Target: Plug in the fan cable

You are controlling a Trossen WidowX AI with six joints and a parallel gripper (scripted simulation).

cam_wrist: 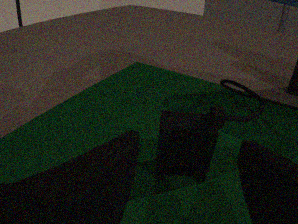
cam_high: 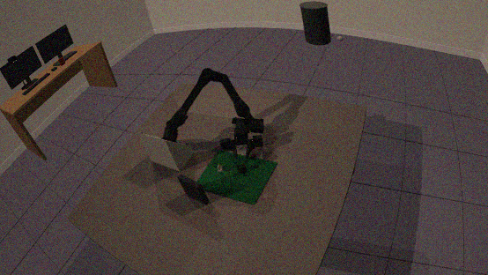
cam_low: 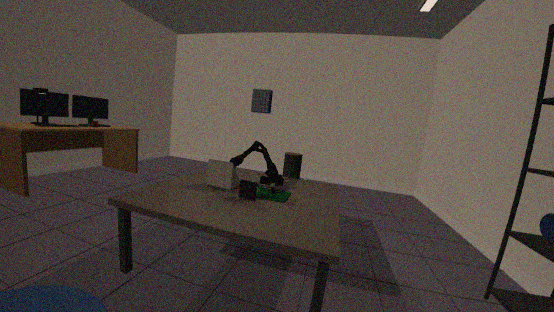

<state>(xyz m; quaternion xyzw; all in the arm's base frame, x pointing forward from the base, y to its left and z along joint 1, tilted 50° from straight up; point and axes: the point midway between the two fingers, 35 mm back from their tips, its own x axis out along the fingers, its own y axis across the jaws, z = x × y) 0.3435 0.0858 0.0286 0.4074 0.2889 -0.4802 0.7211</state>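
Right now my gripper tip is 3 cm to the left of the dark fan plug, 3 cm above it and 1 cm short of it. Also, from my gripper tip: green board 7 cm below, 6 cm to the right, 2 cm behind; dark fan 22 cm to the right, 12 cm behind, 1 cm above.
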